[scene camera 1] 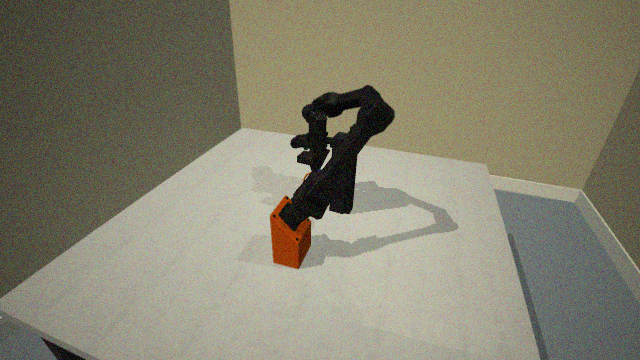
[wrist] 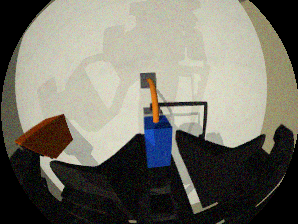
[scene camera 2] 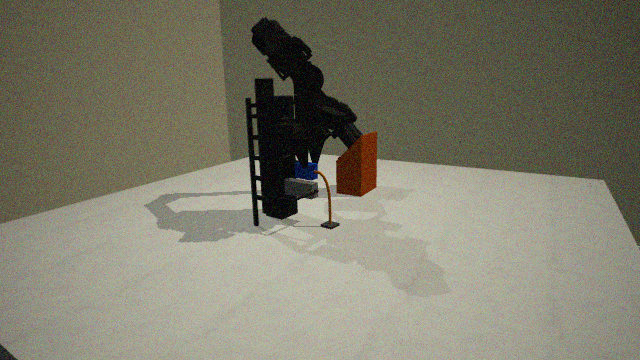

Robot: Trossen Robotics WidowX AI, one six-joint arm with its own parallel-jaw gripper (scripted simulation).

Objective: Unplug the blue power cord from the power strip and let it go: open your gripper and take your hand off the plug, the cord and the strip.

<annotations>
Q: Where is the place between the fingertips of my gripper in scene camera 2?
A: At 310,166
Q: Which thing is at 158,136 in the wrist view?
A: A blue plug.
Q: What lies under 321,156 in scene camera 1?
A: My gripper.
</annotations>
